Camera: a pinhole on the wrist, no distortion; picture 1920 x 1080 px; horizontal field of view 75.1 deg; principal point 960.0 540.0 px. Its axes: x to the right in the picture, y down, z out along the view. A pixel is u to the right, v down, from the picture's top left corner.
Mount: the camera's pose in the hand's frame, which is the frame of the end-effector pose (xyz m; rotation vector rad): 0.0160 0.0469 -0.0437 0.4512 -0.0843 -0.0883
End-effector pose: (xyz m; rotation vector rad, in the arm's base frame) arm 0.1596 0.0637 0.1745 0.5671 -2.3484 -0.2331
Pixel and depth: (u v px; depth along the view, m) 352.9 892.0 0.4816
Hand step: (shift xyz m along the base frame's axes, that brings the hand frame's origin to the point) -0.1179 0.1088 -0.4771
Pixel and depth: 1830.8 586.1 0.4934
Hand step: -0.4301 -0.3023 -0.1912
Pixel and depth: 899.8 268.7 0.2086
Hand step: -0.0432 -0.0639 -0.1276
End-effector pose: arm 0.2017 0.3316 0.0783 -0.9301 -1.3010 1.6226
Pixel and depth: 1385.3 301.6 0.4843
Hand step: -0.3348 0.0149 0.3187
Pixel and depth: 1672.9 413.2 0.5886
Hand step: -0.4983 0.1254 0.3663
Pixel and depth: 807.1 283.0 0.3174
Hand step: -0.1470 -0.1141 0.1837
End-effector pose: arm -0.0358 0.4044 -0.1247 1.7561 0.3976 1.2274
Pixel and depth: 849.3 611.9 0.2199
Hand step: 0.1331 -0.0780 -0.0539
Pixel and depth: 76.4 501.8 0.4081
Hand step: 0.1431 -0.3088 -0.2888
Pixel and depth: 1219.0 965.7 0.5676
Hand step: 0.5292 -0.1981 -0.0210
